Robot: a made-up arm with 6 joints.
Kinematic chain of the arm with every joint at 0, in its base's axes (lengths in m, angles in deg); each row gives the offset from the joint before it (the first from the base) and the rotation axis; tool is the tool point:
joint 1: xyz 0 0 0.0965 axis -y
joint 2: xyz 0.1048 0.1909 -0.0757 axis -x
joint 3: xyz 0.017 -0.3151 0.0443 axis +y
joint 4: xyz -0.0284 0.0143 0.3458 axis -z
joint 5: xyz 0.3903 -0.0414 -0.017 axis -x
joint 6: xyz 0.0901 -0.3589 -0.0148 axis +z
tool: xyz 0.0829 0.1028 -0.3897
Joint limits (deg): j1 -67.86..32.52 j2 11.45..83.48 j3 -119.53..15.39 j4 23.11..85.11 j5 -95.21..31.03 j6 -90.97..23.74
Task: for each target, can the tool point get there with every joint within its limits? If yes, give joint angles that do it. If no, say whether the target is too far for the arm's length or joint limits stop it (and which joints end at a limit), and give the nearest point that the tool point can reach.
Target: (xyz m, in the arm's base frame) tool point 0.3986 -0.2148 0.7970
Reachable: yes | joints 4.36 47.66 -68.04 62.86 -52.37 -75.98
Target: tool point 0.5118 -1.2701 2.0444
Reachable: no: too far | nearest point 0.2320 -0.5039 0.9794 | short by 1.341 m
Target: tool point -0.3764 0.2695 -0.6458
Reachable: no: joint limits stop it (at a limit: joint 1, joint 2, joint 3, joint 4, joint 6) | nearest point 0.0248 -0.0406 -0.6724 | short by 0.508 m
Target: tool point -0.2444 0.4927 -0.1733
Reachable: no: joint limits stop it (at a limit: joint 1, joint 2, joint 3, joint 4, joint 5, joint 6) | nearest point -0.3141 0.6662 0.0513 | short by 0.292 m
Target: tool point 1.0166 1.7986 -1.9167
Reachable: no: too far | nearest point 0.4555 0.6214 -0.4537 | short by 1.960 m
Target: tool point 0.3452 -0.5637 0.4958
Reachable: yes | joints 18.61 31.99 -16.80 64.27 -54.30 -74.91
